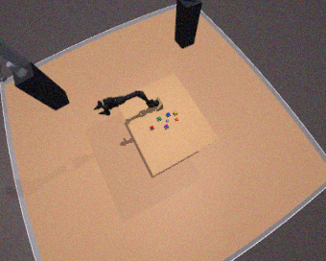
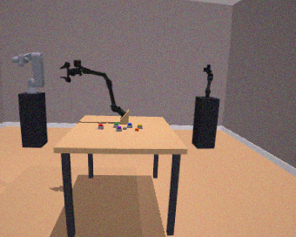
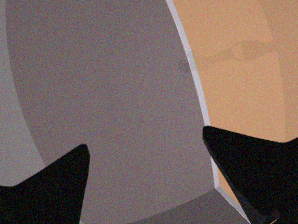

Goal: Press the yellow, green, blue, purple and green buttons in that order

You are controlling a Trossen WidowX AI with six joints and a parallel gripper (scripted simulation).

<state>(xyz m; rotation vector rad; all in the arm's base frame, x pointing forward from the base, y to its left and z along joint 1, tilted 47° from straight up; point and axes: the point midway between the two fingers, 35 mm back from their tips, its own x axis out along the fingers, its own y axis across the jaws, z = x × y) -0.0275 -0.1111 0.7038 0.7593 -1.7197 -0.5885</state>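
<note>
My gripper tip is now 240 mm short of the yellow button, 770 mm to the right of it and 450 mm above it. From my gripper tip the other things lie so: green button (200 mm ahead, 560 mm to the left, 450 mm below); then purple button (340 mm ahead, 590 mm to the left, 450 mm below); then red piece (270 mm ahead, 420 mm to the left, 450 mm below).
</note>
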